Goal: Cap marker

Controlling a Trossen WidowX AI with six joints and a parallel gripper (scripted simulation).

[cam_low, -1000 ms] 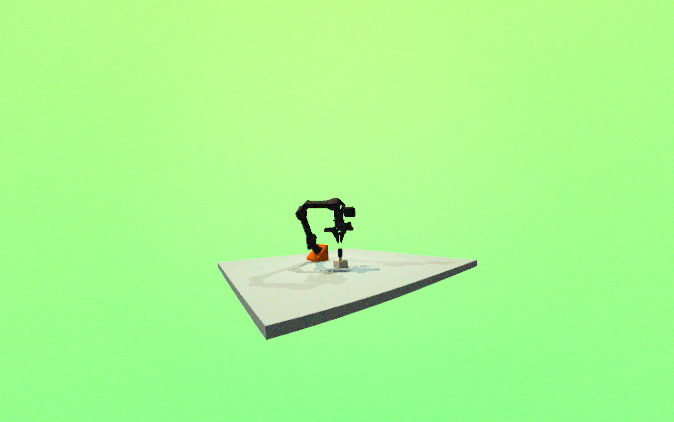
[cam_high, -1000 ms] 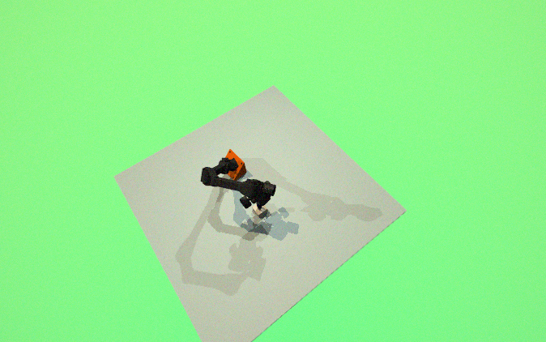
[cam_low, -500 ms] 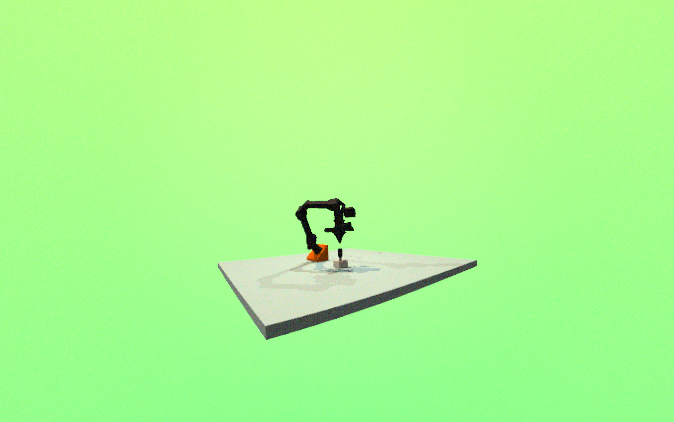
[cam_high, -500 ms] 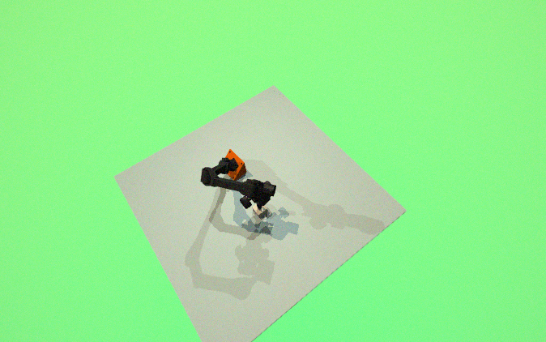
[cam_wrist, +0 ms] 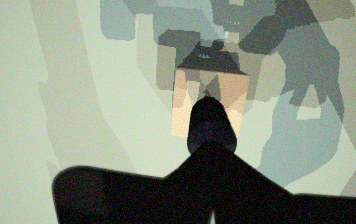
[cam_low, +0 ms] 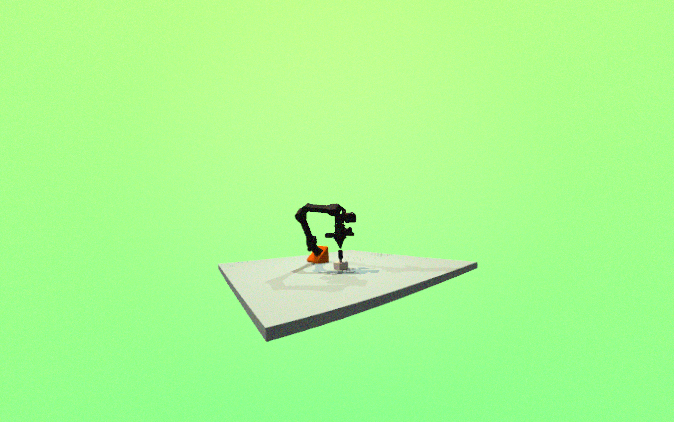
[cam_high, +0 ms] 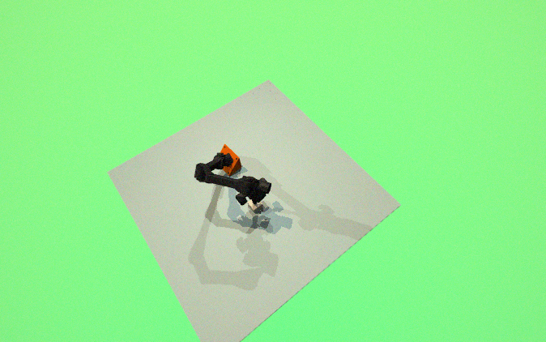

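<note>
Now: gripper tip 30 mm above the marker cap.
</note>
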